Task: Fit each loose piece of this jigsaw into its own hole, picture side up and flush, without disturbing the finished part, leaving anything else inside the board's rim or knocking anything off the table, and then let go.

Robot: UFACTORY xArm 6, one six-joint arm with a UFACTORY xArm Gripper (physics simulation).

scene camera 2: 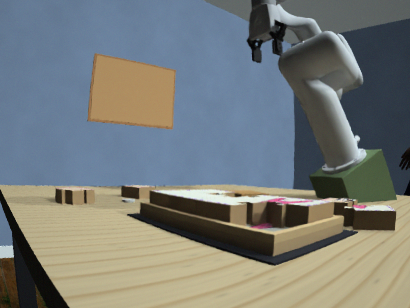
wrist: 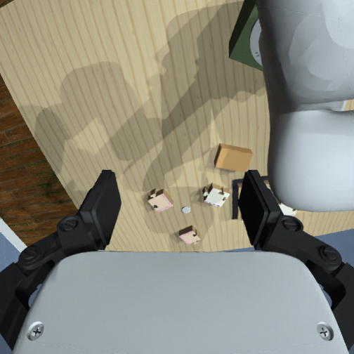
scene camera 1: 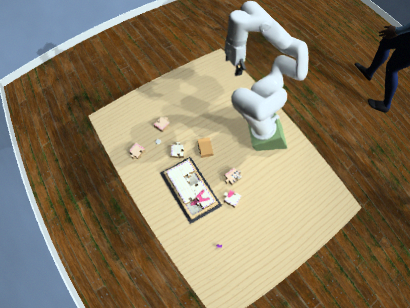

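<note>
The jigsaw board's wooden rim (scene camera 1: 204, 211) (scene camera 2: 305, 237) surrounds the white and magenta finished part (scene camera 1: 181, 175) (scene camera 2: 190, 196); grey open areas show near its middle and one end. Loose pieces lie flat outside it: a pink piece (scene camera 1: 161, 123) (scene camera 2: 135, 191) (wrist: 160, 201), another pink piece (scene camera 1: 136, 150) (scene camera 2: 75, 195) (wrist: 190, 236), a white piece (scene camera 1: 177, 150) (wrist: 216, 195), a pink-and-dark piece (scene camera 1: 233, 175), and a white-and-magenta piece (scene camera 1: 232, 198) (scene camera 2: 374, 217). My gripper (scene camera 1: 240, 69) (scene camera 2: 267, 54) (wrist: 179, 186) is open and empty, high above the table, away from the board and pieces. The arm hides most of the board in the wrist view.
An orange-brown block (scene camera 1: 205, 147) (wrist: 233, 157) lies between the board and the green base (scene camera 1: 270, 142) (scene camera 2: 360, 175). A small pale disc (scene camera 1: 158, 141) (scene camera 2: 128, 200) (wrist: 186, 209) lies between the pink pieces. A small purple object (scene camera 1: 219, 245) lies beyond the board's other end.
</note>
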